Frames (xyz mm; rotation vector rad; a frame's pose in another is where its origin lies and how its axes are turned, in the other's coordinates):
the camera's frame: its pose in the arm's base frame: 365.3 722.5 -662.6 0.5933 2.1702 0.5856
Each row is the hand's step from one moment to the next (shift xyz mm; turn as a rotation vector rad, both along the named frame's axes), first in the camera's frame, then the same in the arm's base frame.
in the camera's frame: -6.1 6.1 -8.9 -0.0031 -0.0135 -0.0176
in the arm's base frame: -2.2 -0.7 12.2 -0.0150 -0.0161 0.0041
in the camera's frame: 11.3 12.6 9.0 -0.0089 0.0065 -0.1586
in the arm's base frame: 3.3 18.4 -4.3 -0.1186 -0.0334 0.1005
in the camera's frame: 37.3 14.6 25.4 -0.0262 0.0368 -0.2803
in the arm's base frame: 1.8 38.6 -27.5 -0.1980 -0.0454 0.1983
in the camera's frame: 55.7 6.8 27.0 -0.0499 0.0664 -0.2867
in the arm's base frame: -9.2 43.6 -43.5 -0.1830 -0.0374 0.2328
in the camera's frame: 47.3 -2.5 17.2 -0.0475 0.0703 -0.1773
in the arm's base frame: -14.2 29.3 -38.5 -0.0972 -0.0100 0.1705
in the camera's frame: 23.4 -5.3 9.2 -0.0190 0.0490 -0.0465
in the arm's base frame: -7.3 11.5 -21.8 -0.0151 0.0175 0.0663
